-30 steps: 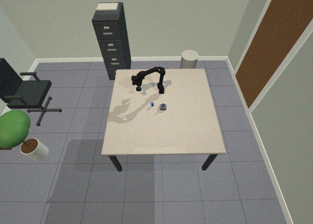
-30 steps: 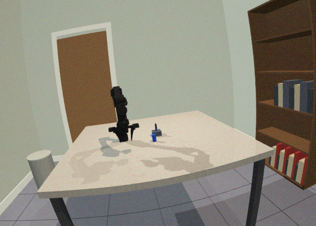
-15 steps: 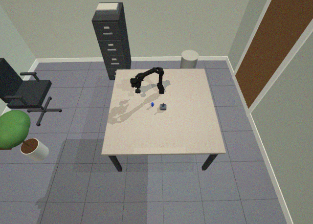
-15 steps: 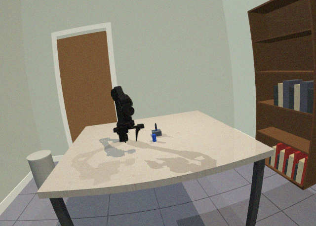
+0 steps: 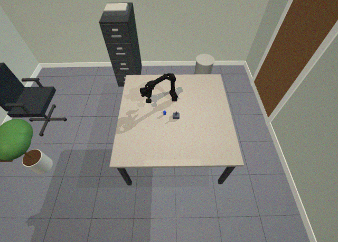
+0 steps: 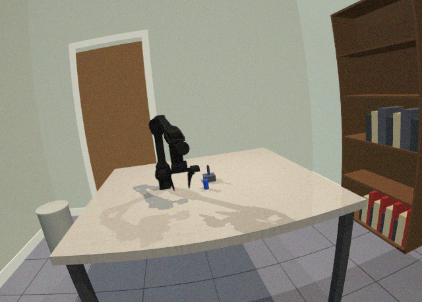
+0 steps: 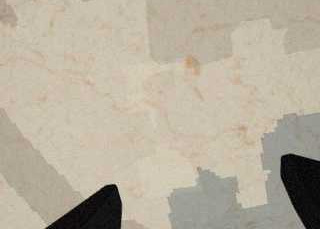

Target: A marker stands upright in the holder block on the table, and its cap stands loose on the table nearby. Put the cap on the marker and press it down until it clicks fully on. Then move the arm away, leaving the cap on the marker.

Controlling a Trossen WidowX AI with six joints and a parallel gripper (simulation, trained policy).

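My gripper tip is now 13 cm short of the blue cap, 19 cm to the right of it and 6 cm above it. The rest, counted from my gripper tip: grey holder block: 17 cm ahead, 32 cm to the left, 7 cm below.
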